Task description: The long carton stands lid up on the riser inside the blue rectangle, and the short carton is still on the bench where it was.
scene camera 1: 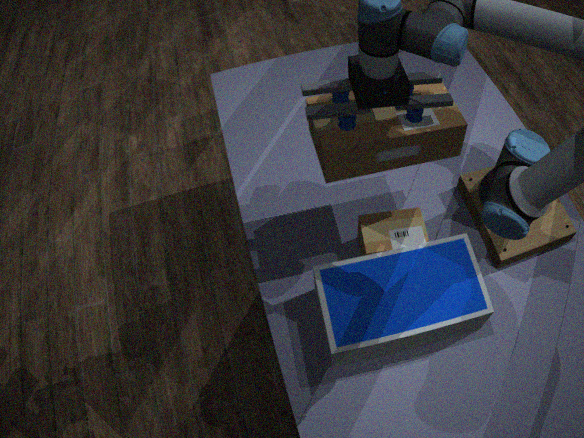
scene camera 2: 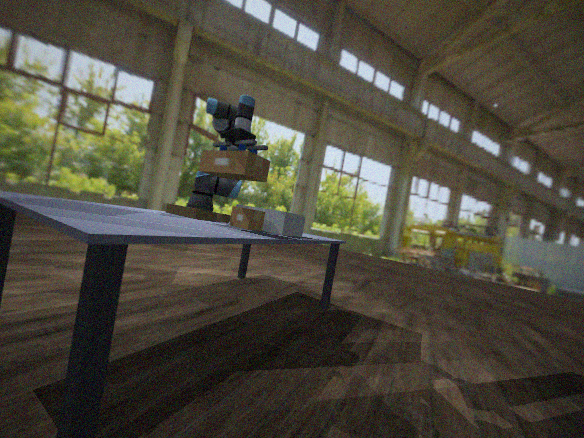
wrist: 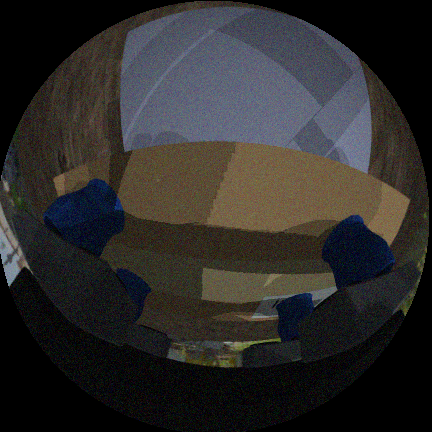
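Seen in the pictures: hand, its tool point: [scene camera 1: 377,112] [wrist: 221,260]; arm's base, origin of its link: [scene camera 2: 199,209].
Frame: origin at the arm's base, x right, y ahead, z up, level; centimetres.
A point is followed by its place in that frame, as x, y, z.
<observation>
My suction gripper [scene camera 1: 378,104] {18.8, 31.1, 27.8} [scene camera 2: 239,148] [wrist: 217,267] {18.8, 31.1, 27.8} has its four blue cups on the top of the long brown carton [scene camera 1: 357,162] {12.2, 39.8, 23.6} [scene camera 2: 235,166] {27.2, 36.6, 21.9} [wrist: 280,190] {23.4, 27.8, 29.0} and holds it in the air, well above the bench. A white label shows on the carton's top. The short carton [scene camera 1: 375,235] {4.8, 38.8, 5.0} [scene camera 2: 247,218] {10.7, 37.9, 0.2} stands on the bench beside the riser, its lower part in scene camera 1 hidden by the riser. The light grey riser [scene camera 1: 415,341] {-20.4, 42.5, 0.8} [scene camera 2: 285,223] {2.6, 55.2, 1.0} carries the blue rectangle [scene camera 1: 425,285] {-11.8, 35.9, 6.8} on its top. The short carton and riser do not show in the wrist view.
The arm's base stands on a wooden plate [scene camera 1: 530,245] {-15.1, 2.5, -0.5} at the right in scene camera 1, near the short carton. The grey bench [scene camera 1: 270,165] {42.0, 49.1, -5.2} [scene camera 2: 150,225] {66.0, 38.2, -5.2} ends at its left edge, with dark wooden floor [scene camera 1: 125,150] beyond. Shadows cross the bench.
</observation>
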